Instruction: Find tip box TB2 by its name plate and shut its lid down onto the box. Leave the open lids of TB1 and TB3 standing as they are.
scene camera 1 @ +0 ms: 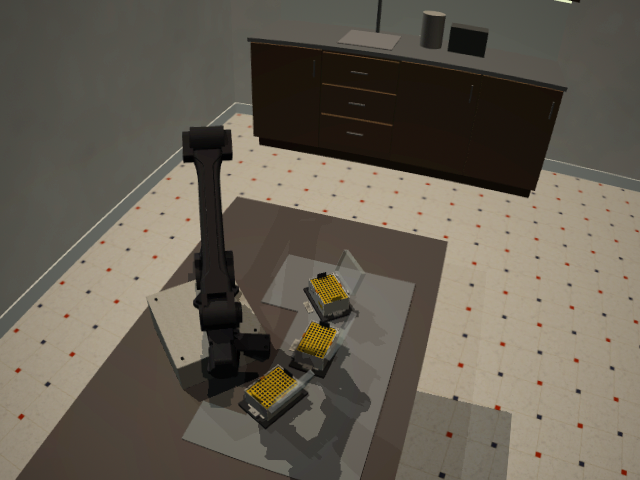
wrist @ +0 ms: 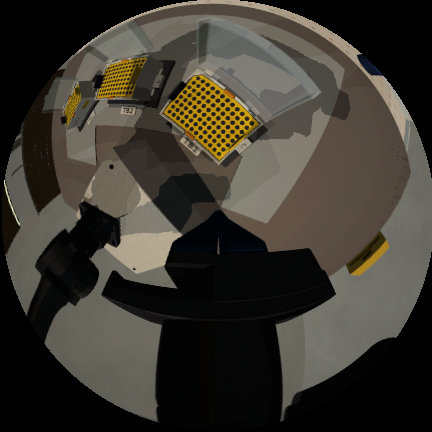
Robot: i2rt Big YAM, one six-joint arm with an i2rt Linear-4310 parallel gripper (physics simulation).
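Places are measured from the arm's base along level axes (x ahead, y left, z up), in centimetres.
Pixels of known places: gripper, fingertip midpoint: (wrist: 217, 215); arm's base, origin of the base link: (scene camera 1: 216, 297) (wrist: 100, 222).
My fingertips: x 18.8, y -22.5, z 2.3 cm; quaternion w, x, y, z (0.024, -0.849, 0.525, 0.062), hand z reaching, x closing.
Observation:
Ahead of a thing's pixels: the offset from my fingertips to its middle. "pt": to the spot under its first point. Level surfaces: height alone.
TB2 {dy +26.6, dx +11.4, dz -7.6 cm} (scene camera 1: 317, 339) (wrist: 121, 78) is the middle box of three, with a yellow tip rack; its name plate {pt dy +25.7, dx +4.7, dz -13.9 cm} (wrist: 128, 110) reads TB2 in the wrist view. Its clear lid {pt dy +26.5, dx +20.0, dz +0.2 cm} (scene camera 1: 347, 330) (wrist: 116, 42) stands open on the side away from the plate. The nearest box {dy +6.8, dx +8.4, dz -7.6 cm} (scene camera 1: 272, 387) (wrist: 212, 116) has its lid {pt dy +7.5, dx +17.8, dz -0.1 cm} (scene camera 1: 307, 380) (wrist: 257, 70) standing open; I cannot surely read its plate's last digit. The farthest box {dy +47.0, dx +5.5, dz -7.6 cm} (scene camera 1: 329, 289) (wrist: 73, 105) has its lid (scene camera 1: 354, 262) (wrist: 57, 95) open too. My gripper (wrist: 217, 215) is shut and empty, apart from the boxes; its fingers are hidden in the scene view.
The boxes stand on a grey mat {dz -14.1 cm} (scene camera 1: 392, 320) (wrist: 255, 200) on the brown table top {dz -14.4 cm} (scene camera 1: 413, 248) (wrist: 320, 200). The pale robot base block (scene camera 1: 175, 330) (wrist: 150, 250) stands beside them. A yellow object (wrist: 369, 255) shows at right in the wrist view. A dark cabinet (scene camera 1: 356, 113) stands behind.

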